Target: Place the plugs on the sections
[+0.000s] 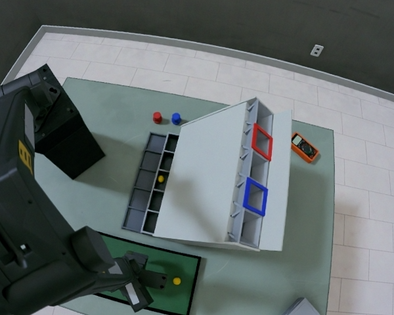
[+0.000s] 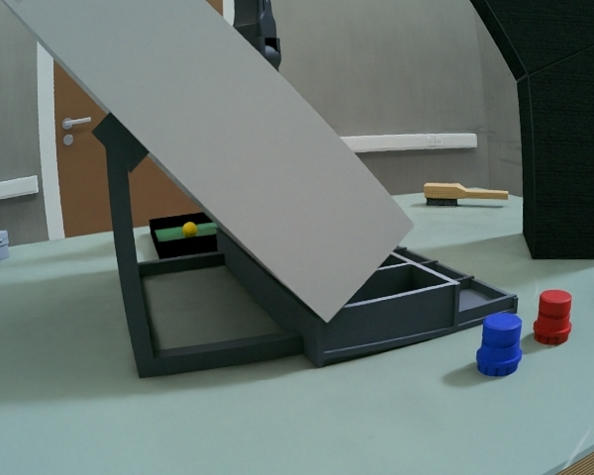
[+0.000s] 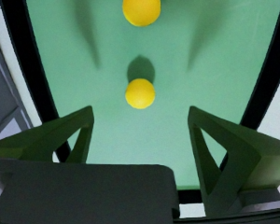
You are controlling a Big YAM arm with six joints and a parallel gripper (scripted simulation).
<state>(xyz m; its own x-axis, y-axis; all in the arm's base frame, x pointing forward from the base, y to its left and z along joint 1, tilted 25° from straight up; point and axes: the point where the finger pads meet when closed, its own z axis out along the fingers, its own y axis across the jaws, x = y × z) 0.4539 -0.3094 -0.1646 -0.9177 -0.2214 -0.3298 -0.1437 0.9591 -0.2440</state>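
The green marble tray lies 10 mm ahead of my hand, 10 mm to the right of it and 40 mm below it. Round my hand: sloped cover (80 mm ahead, 340 mm to the left, 160 mm above).
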